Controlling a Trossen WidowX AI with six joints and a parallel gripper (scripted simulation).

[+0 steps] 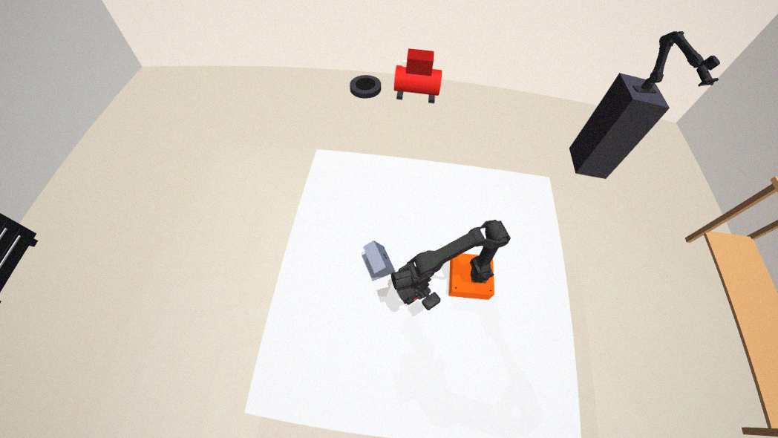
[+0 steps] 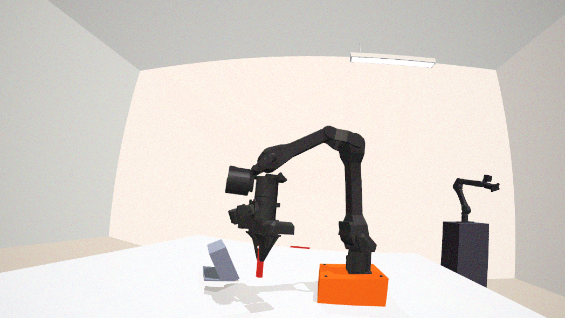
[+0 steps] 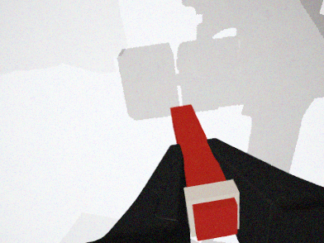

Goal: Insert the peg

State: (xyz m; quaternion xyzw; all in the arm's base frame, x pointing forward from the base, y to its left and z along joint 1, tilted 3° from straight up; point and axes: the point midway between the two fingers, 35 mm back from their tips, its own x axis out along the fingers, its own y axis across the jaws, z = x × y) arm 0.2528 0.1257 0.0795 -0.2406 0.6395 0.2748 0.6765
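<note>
The panel is 17 cm ahead of my gripper tip, 15 cm to the right of it and 6 cm below it. Also, from my gripper tip: peg (2 cm above).
</note>
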